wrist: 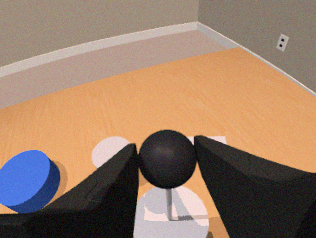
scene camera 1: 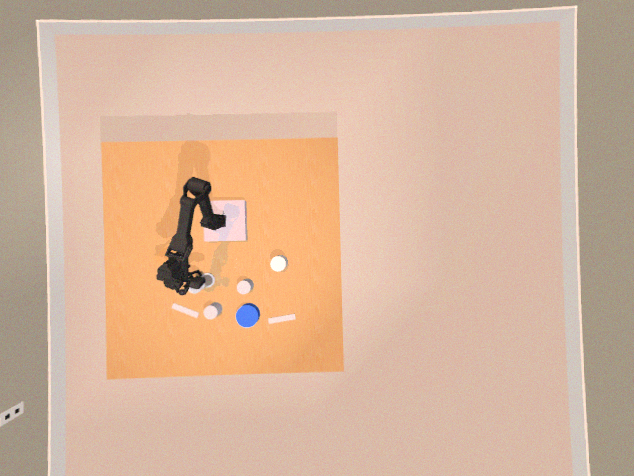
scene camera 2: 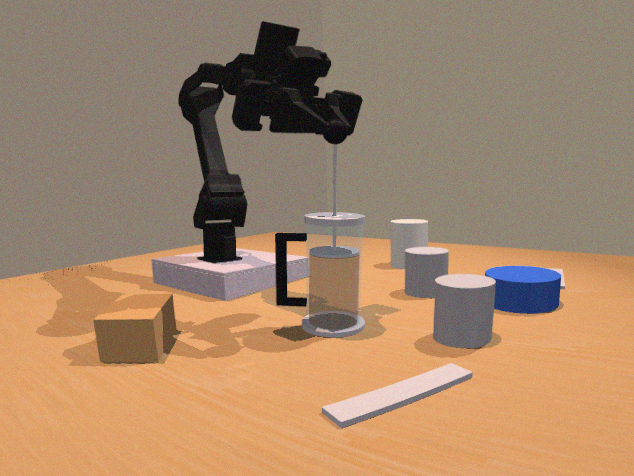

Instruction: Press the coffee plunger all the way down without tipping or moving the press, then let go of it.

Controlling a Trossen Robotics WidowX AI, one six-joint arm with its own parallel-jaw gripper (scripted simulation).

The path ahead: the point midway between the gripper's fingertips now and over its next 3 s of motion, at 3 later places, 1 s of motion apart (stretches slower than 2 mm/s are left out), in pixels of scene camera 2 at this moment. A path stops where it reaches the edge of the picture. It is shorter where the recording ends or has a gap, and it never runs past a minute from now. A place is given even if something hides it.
My gripper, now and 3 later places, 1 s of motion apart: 338,130; 345,164; 349,183; 351,187
